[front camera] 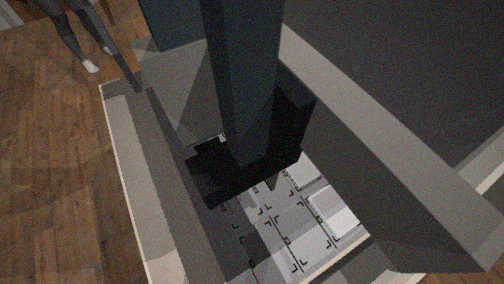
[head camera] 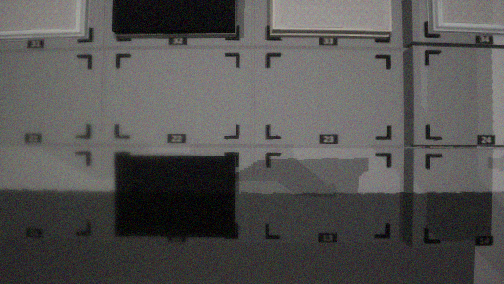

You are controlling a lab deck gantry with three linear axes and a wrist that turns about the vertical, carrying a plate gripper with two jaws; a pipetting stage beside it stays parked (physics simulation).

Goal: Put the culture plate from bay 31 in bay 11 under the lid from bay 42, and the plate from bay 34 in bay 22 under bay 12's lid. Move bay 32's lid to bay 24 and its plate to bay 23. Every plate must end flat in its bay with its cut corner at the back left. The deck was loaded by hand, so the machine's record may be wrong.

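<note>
My gripper is a dark block low over the left of the deck in the front view; one jaw shows, the other is hidden, so its opening is unclear. A black lid lies squarely in bay 12. Bay 32's black-topped piece is partly cut off. Bay 31's pale plate shows in part at top left. Bay 34's plate is pale with a light border. Bay 22, bay 23 and the visible part of bay 24 hold no plate. Bay 42 does not show.
A pale plate sits in bay 33. A dark blue column rises above the gripper and hides the deck behind. A large grey panel covers the deck's right side in the front view. Shadows cross the front bays.
</note>
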